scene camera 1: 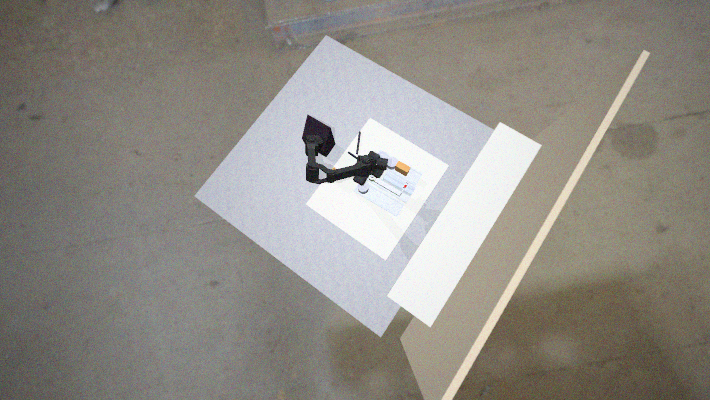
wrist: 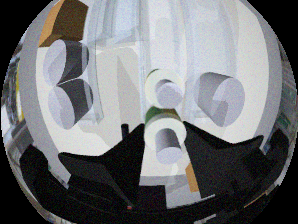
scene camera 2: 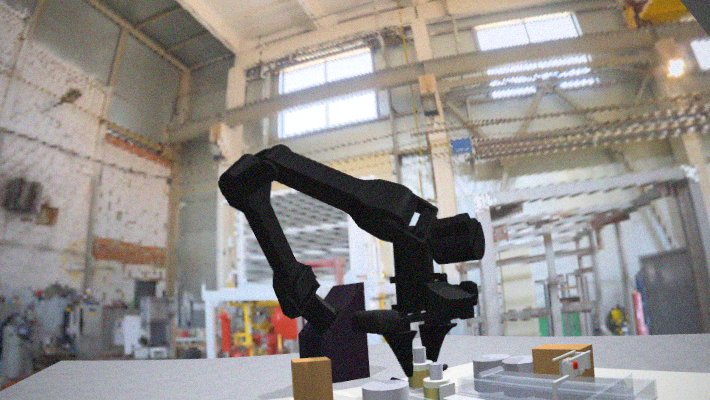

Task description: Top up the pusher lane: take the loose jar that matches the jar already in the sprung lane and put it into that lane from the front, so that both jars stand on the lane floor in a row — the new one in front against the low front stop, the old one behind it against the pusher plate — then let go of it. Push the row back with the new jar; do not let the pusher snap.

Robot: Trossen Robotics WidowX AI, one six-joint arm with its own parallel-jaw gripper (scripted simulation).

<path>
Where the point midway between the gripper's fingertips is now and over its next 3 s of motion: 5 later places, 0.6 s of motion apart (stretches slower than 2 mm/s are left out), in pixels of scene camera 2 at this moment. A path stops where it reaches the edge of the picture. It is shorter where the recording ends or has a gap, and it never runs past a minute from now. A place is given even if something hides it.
My gripper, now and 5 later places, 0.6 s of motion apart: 420, 374; 423, 373; 424, 373; 425, 374; 426, 376; 427, 380
</path>
